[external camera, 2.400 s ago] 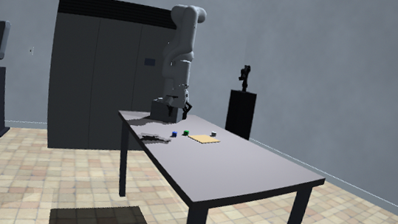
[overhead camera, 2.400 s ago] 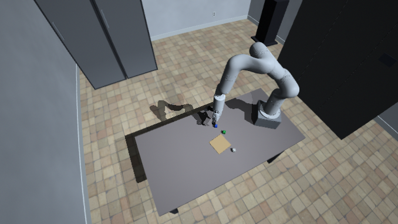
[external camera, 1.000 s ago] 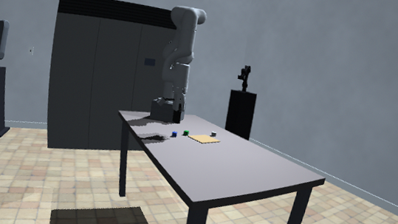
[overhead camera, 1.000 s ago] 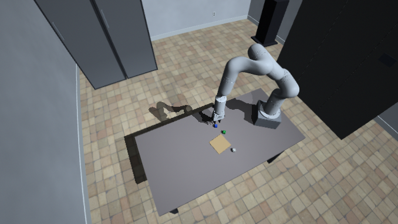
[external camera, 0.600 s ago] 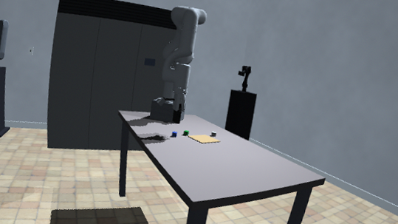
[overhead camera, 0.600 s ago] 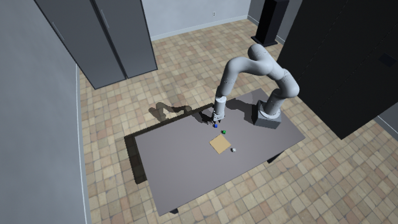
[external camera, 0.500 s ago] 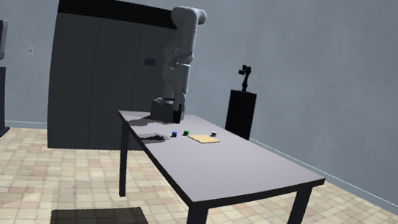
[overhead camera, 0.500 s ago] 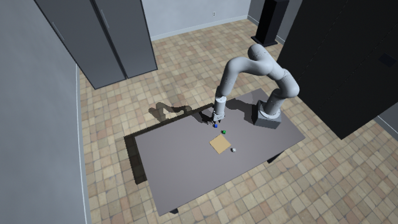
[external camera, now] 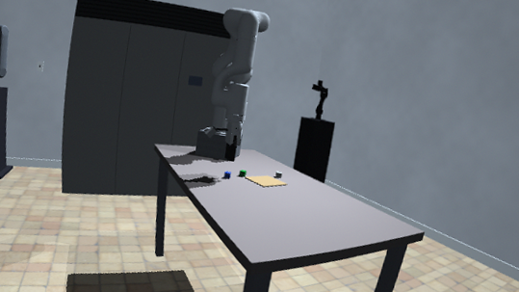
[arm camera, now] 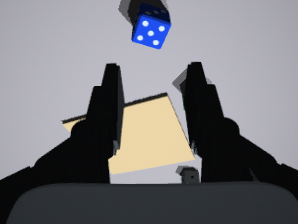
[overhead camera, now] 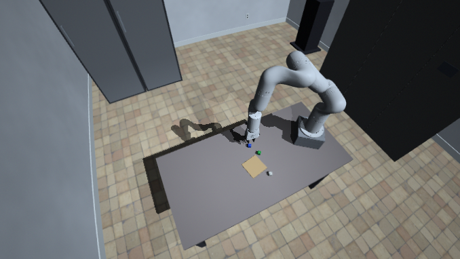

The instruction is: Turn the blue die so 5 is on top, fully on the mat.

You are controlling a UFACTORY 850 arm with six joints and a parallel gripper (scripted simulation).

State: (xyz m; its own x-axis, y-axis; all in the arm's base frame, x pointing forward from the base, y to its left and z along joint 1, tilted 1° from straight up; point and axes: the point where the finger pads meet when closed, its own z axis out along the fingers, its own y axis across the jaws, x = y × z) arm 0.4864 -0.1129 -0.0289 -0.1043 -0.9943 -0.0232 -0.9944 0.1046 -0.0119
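Right now the blue die is 90 mm below my hand. The rest, counted from my hand: white die: 30 mm behind, 280 mm to the left, 90 mm below; then green die: 40 mm behind, 90 mm to the left, 90 mm below; then mat: 50 mm ahead, 170 mm to the left, 100 mm below.
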